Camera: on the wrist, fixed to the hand. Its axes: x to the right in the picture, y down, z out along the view.
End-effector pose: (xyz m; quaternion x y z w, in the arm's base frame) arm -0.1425 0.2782 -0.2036 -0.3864 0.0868 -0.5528 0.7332
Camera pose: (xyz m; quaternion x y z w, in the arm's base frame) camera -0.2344 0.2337 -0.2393 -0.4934 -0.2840 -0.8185 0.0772
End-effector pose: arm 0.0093 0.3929 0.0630 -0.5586 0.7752 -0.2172 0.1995
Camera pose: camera -0.0042 0.3959 0.1703 -0.9855 0.1151 -0.1120 0.0553
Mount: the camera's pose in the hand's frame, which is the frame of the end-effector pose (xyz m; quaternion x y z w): -0.0060 -0.0487 -0.0964 -0.1039 -0.1714 -0.7100 0.6751
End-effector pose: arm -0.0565 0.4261 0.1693 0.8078 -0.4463 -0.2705 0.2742
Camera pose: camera 0.0344 0.4727 0.2049 0.7873 0.2533 -0.5621 0.0005
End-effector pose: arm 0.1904 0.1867 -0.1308 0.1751 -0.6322 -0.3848 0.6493
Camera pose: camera 0.2696 0.1348 -0.1831 0.4336 -0.3738 -0.8165 0.0750
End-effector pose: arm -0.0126 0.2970 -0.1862 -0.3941 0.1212 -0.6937 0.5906
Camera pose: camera -0.1144 0.2871 -0.2214 0.5324 0.2271 0.8075 0.1140
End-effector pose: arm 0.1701 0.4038 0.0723 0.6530 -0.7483 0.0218 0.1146
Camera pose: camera 0.2325 0.4201 0.1592 0.9640 -0.0635 -0.2563 0.0324
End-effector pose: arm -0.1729 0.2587 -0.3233 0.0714 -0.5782 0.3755 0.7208
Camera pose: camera -0.0676 0.2733 -0.3434 0.4482 -0.5022 -0.3306 0.6615
